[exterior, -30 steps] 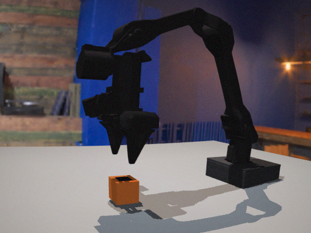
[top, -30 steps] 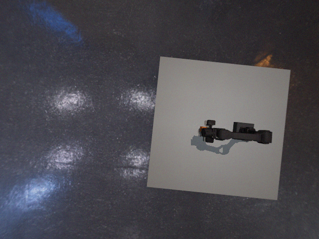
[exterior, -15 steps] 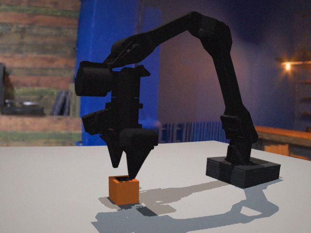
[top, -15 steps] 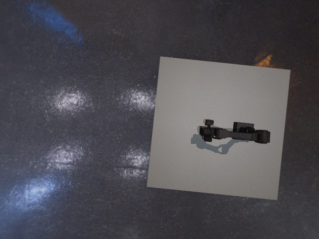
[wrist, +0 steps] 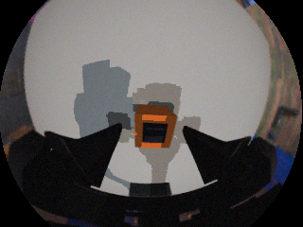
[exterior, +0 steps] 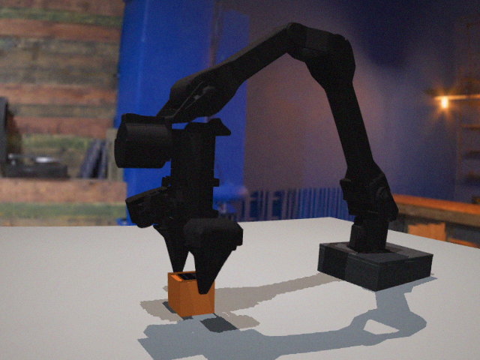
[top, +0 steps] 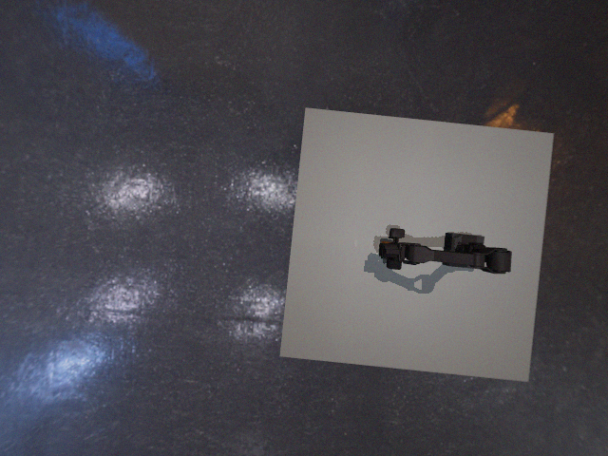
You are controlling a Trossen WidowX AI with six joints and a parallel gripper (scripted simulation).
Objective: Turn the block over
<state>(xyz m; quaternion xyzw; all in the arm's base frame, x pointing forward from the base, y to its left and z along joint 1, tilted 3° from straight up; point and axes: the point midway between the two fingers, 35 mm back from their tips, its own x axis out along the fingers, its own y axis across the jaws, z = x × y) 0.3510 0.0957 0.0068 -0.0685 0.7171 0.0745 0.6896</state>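
The orange block is right at my gripper tip.
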